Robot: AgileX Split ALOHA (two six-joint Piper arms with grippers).
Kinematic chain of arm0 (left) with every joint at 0, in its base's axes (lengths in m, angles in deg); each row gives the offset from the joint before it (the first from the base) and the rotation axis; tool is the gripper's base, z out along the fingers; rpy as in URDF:
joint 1: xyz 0 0 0.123 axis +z
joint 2: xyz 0 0 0 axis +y
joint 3: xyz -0.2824 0 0.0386 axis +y
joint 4: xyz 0.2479 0 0.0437 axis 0.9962 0 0.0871
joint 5: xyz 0 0 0 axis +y
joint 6: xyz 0.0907 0 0.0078 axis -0.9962 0 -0.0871
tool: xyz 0 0 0 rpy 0 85 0
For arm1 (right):
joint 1: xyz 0 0 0.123 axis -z
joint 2: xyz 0 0 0 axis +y
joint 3: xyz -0.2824 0 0.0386 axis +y
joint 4: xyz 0.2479 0 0.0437 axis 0.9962 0 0.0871
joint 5: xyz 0 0 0 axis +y
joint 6: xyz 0.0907 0 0.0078 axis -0.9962 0 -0.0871
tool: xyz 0 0 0 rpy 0 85 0
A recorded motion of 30 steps. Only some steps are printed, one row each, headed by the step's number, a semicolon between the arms.
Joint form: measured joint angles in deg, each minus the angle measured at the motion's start. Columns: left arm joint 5, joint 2, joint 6, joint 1, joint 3, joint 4; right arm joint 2, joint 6, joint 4, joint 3, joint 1, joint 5.
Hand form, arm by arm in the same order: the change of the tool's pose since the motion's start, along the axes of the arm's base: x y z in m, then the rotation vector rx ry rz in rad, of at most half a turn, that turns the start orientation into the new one. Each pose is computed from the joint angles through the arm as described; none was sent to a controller.
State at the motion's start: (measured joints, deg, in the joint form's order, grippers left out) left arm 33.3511 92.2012 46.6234 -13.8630 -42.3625 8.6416; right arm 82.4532 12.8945 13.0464 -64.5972 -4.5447 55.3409
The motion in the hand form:
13: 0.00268 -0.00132 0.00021 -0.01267 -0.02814 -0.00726; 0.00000 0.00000 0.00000 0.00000 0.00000 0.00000
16: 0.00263 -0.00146 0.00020 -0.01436 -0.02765 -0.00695; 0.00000 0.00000 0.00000 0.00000 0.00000 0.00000
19: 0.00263 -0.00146 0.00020 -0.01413 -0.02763 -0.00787; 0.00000 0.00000 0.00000 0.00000 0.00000 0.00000
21: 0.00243 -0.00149 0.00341 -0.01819 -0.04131 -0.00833; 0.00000 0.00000 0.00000 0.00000 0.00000 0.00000
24: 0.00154 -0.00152 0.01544 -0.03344 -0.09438 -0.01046; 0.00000 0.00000 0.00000 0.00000 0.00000 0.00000
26: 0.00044 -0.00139 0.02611 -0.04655 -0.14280 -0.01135; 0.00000 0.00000 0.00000 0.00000 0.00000 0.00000
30: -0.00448 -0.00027 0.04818 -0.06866 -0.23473 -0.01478; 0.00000 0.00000 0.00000 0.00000 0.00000 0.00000
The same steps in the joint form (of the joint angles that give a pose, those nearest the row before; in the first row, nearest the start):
13: -1.88 0.09 -0.46 0.00 0.00 -0.32; 0.00 0.00 0.00 0.00 0.00 0.00
16: -1.89 0.08 -0.57 0.00 0.00 -0.50; 0.00 0.00 0.00 0.00 0.00 0.00
19: -1.89 0.08 -0.63 0.00 0.00 -0.50; 0.00 0.00 0.00 0.00 0.00 0.00
21: -2.02 -0.60 -0.68 0.00 0.00 -0.55; 0.00 0.00 0.00 0.00 0.00 0.00
24: -2.64 -3.16 -0.84 0.00 0.00 -0.71; 0.00 0.00 0.00 0.00 0.00 0.00
26: -3.27 -5.41 -0.83 0.00 0.00 -0.74; 0.00 0.00 0.00 0.00 0.00 0.00
30: -3.92 -10.26 -0.90 0.00 0.07 -0.69; 0.00 0.00 0.00 0.00 0.00 0.00

